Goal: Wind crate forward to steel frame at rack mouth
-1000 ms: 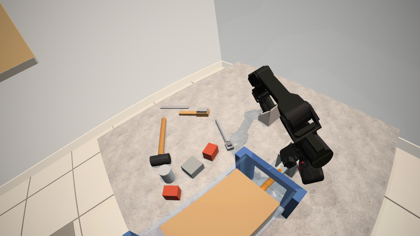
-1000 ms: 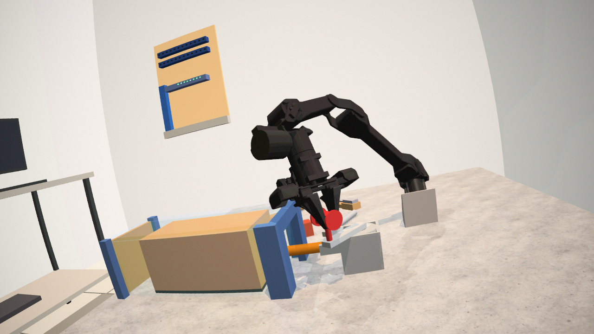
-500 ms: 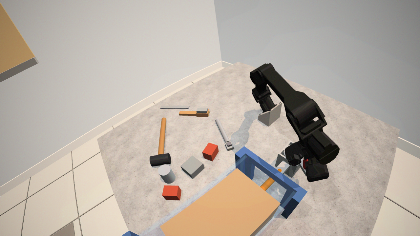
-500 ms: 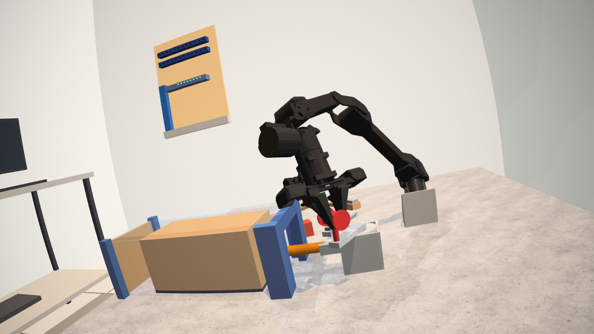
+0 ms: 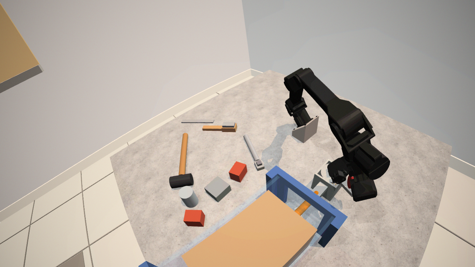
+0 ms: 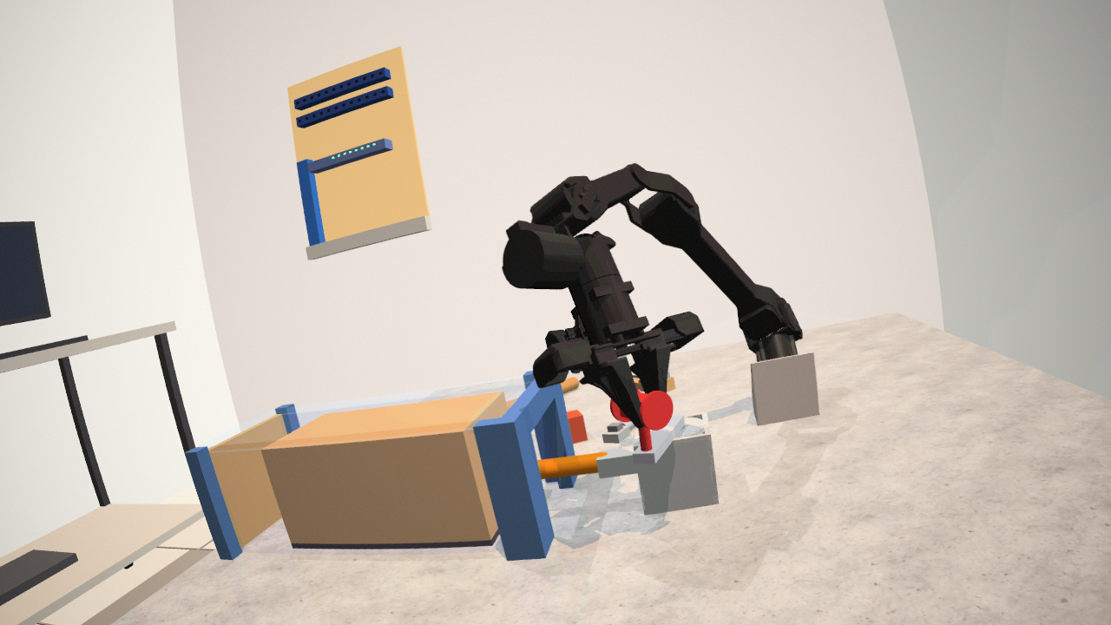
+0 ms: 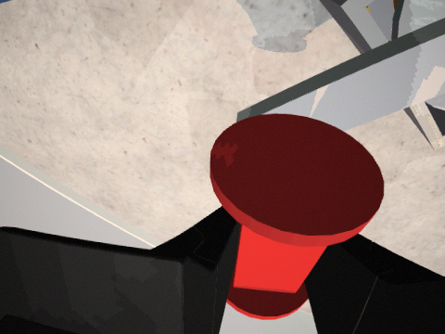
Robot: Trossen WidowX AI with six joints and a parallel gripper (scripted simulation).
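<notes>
My gripper tip is now 50 mm to the left of the crank handle and 30 mm above it. Round my gripper tip: blue steel frame 150 mm ahead, 100 mm to the right, 30 mm below; then red knob 10 mm to the right, 10 mm ahead; then grey winch 120 mm to the right, 100 mm below, 20 mm behind.
</notes>
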